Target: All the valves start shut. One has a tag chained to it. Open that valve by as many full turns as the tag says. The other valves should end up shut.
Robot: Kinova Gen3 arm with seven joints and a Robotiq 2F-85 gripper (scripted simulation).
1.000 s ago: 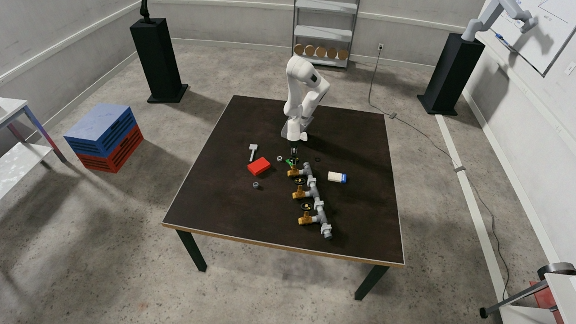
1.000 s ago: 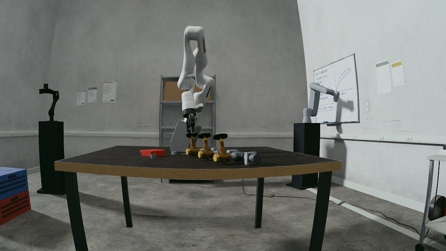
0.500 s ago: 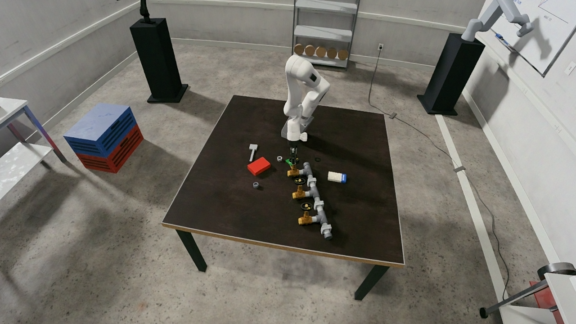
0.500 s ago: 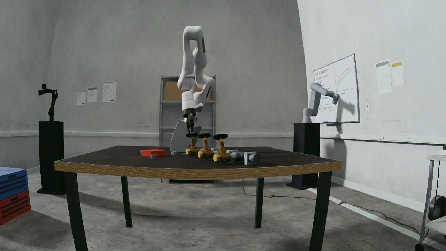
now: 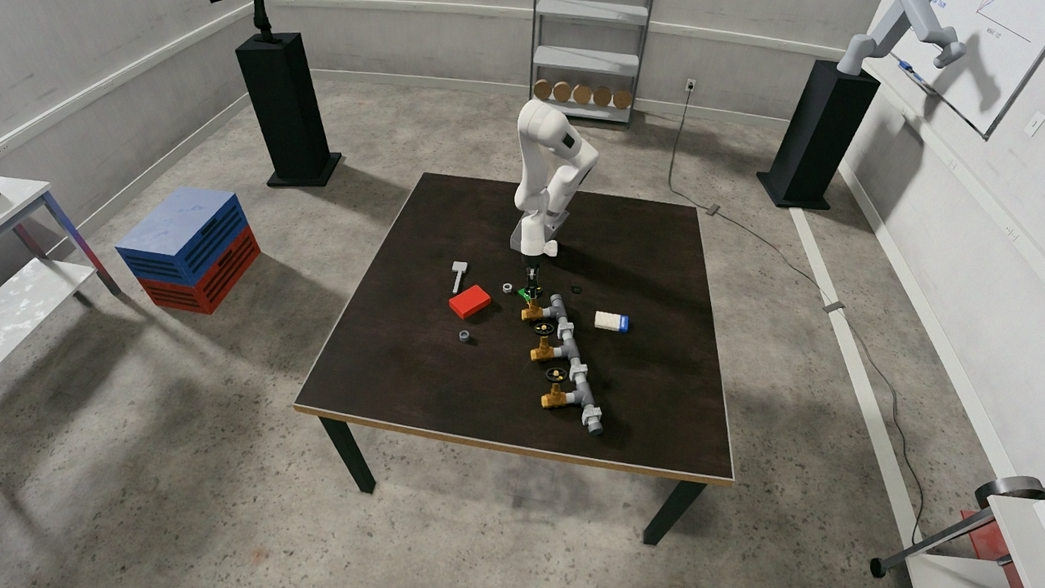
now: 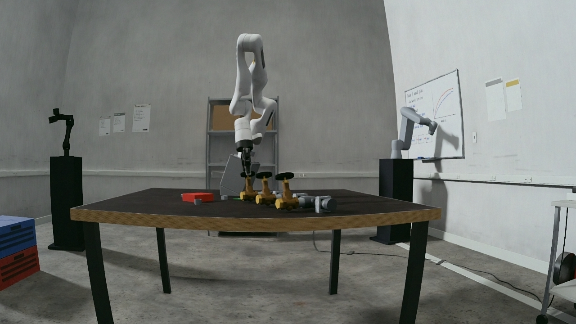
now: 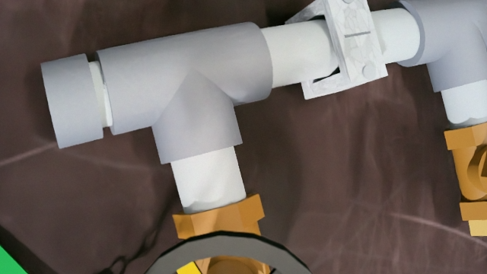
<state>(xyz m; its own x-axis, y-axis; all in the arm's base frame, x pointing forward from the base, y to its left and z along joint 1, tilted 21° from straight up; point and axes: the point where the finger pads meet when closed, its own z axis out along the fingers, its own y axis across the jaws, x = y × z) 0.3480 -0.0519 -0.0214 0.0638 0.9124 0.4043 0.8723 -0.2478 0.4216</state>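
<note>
My gripper is now 110 mm above the green tag, 90 mm past it and 20 mm to the left of it. The rest, counted from my hand: white-and-blue box 270 mm to the left, 110 mm below, 40 mm ahead; then red block 220 mm to the right, 100 mm below, 30 mm behind; then small grey ring 220 mm to the right, 120 mm ahead, 110 mm below.
</note>
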